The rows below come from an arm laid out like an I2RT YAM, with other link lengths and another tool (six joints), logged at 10 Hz.
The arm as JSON. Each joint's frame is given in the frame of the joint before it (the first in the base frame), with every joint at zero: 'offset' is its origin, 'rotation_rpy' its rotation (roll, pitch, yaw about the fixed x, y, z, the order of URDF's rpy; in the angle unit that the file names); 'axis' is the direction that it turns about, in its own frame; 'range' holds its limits. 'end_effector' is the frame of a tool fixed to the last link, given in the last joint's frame.
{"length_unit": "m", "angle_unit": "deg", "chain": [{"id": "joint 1", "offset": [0.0, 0.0, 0.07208], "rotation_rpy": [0.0, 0.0, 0.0], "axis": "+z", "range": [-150.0, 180.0]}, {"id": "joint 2", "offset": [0.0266, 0.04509, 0.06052], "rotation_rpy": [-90.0, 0.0, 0.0], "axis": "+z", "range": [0.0, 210.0]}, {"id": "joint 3", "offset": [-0.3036, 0.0, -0.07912], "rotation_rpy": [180.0, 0.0, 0.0], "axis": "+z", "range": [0.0, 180.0]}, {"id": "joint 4", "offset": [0.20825, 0.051, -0.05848], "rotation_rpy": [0.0, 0.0, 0.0], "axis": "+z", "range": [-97.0, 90.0]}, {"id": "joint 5", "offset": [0.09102, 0.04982, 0.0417], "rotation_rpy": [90.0, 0.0, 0.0], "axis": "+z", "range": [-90.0, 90.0]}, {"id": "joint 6", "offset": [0.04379, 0.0, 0.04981], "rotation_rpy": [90.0, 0.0, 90.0], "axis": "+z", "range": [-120.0, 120.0]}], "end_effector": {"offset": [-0.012, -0.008, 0.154], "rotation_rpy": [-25.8, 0.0, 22.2]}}
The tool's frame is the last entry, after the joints.
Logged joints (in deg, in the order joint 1, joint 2, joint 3, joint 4, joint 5, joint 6), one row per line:
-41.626 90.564 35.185 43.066 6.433 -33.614
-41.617 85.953 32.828 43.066 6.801 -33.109
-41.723 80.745 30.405 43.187 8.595 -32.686
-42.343 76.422 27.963 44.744 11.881 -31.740
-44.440 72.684 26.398 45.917 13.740 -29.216
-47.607 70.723 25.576 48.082 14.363 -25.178
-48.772 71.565 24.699 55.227 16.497 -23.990
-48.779 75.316 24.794 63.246 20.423 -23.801
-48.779 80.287 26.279 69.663 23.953 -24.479
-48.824 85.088 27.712 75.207 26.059 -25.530
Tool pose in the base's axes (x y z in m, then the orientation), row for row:
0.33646 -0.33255 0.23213 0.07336 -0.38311 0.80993 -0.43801
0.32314 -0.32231 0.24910 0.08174 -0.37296 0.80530 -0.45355
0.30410 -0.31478 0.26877 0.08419 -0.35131 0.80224 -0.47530
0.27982 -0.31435 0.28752 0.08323 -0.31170 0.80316 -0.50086
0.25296 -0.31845 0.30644 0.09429 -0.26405 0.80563 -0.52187
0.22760 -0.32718 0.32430 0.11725 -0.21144 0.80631 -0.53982
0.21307 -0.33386 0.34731 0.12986 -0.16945 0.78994 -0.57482
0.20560 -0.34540 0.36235 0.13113 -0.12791 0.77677 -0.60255
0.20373 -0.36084 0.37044 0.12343 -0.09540 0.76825 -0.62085
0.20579 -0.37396 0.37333 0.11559 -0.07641 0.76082 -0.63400
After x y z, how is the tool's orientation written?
As a quaternion, w x y z.
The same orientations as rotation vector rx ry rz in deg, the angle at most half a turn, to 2 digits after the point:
-65.91 139.35 -75.36
-63.85 137.86 -77.65
-60.06 137.14 -81.25
-53.31 137.38 -85.67
-44.87 136.91 -88.68
-35.46 135.21 -90.52
-28.21 131.51 -95.70
-21.28 129.23 -100.24
-15.94 128.37 -103.74
-12.83 127.70 -106.42

